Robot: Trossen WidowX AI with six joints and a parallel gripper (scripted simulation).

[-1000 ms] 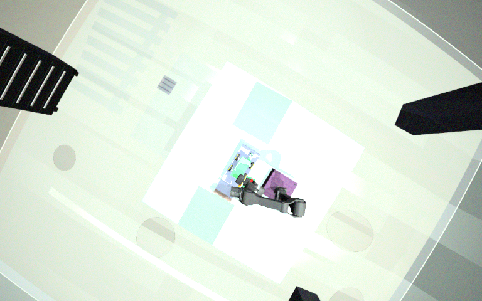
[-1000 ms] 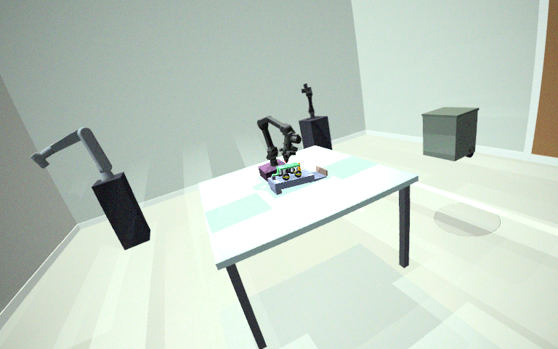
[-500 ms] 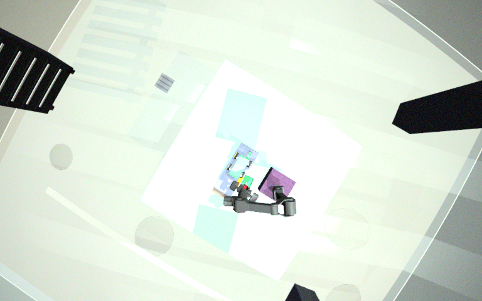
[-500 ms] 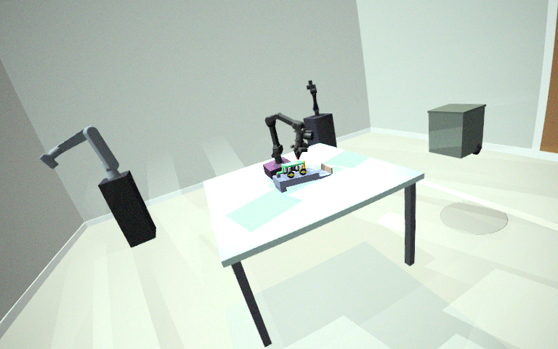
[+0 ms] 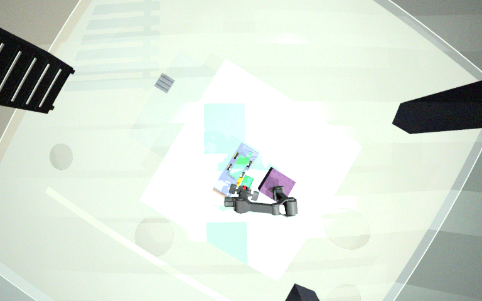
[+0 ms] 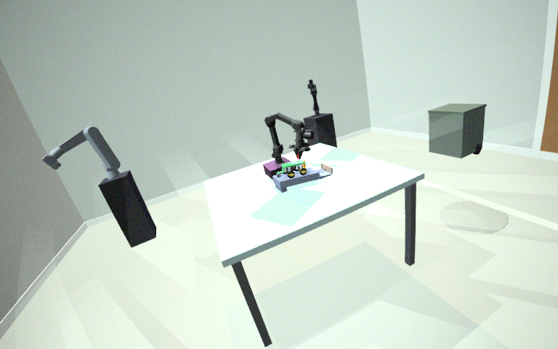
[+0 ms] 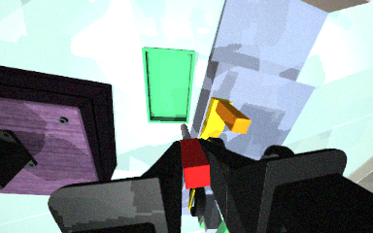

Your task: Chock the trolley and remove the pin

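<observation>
Right now the red-headed stop pin is right at my gripper tip. Round my gripper tip: yellow chock: 40 mm ahead, 10 mm to the right, 50 mm below; then green tray: 20 mm behind, 140 mm below; then trolley: 90 mm ahead, 110 mm to the right, 20 mm below.
</observation>
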